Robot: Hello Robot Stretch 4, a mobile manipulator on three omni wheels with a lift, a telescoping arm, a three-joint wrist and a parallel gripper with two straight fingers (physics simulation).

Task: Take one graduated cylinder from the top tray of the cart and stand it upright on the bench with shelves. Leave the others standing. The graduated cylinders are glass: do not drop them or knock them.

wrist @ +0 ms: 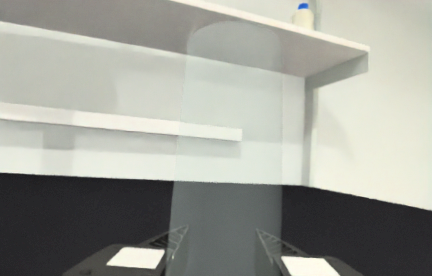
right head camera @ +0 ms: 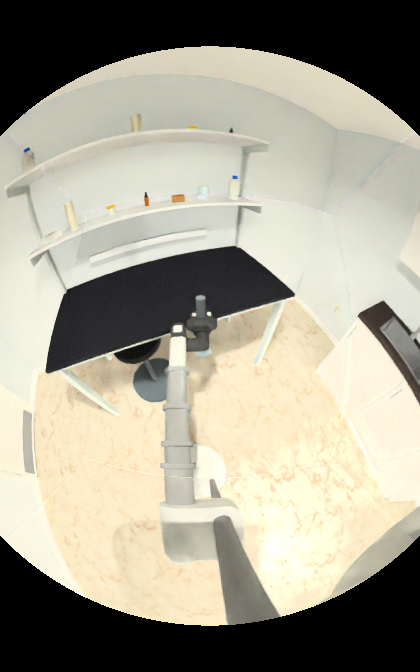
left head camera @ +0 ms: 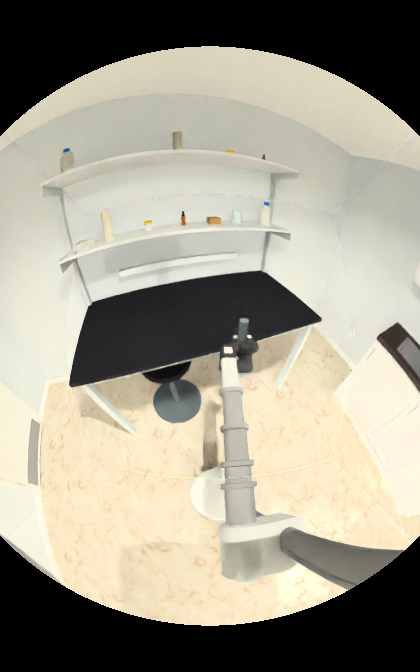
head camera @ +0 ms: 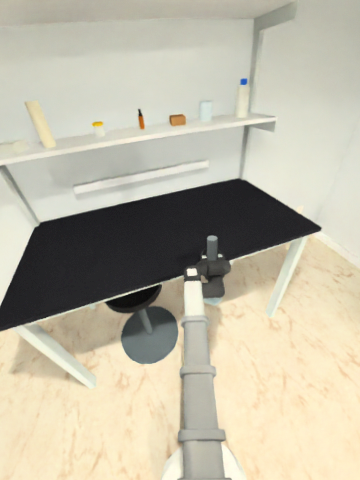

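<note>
A clear grey graduated cylinder stands upright between the fingers of my gripper, which is shut on it. Its upper part rises above the fingers. Its pale base shows below the wrist, against the floor. The gripper is at the front edge of the black bench, right of its middle. The gap between cylinder and edge cannot be judged. The cart does not show in these views.
A shelf above the bench holds a blue-capped bottle and several small items. A white rail runs along the back wall. A stool stands partly under the bench. A white cabinet stands at the right.
</note>
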